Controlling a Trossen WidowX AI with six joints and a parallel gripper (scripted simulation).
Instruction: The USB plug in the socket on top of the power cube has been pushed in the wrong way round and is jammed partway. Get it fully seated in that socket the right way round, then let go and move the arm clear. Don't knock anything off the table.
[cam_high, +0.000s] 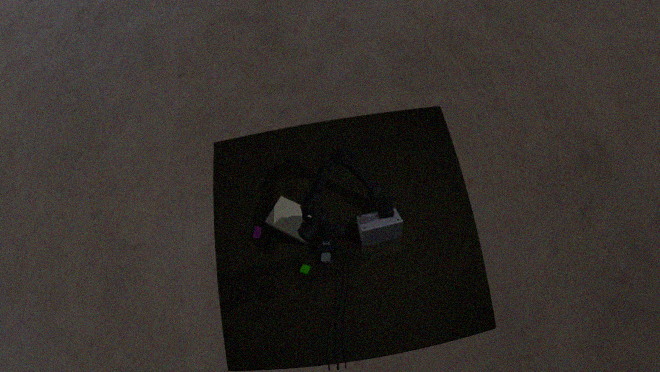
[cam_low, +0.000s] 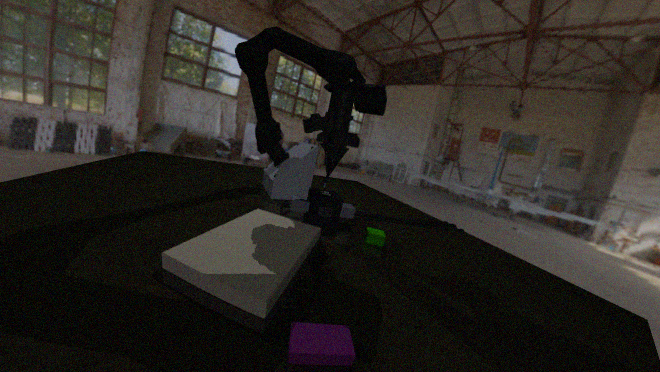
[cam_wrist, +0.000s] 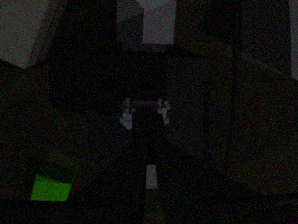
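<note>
Now: the USB socket 6 cm below my gripper tip. The rest, counted from my gripper tip: USB plug (1 cm below); green cube (10 cm ahead, 11 cm to the left, 12 cm below); flat slab (16 cm ahead, 15 cm to the right, 12 cm below).
</note>
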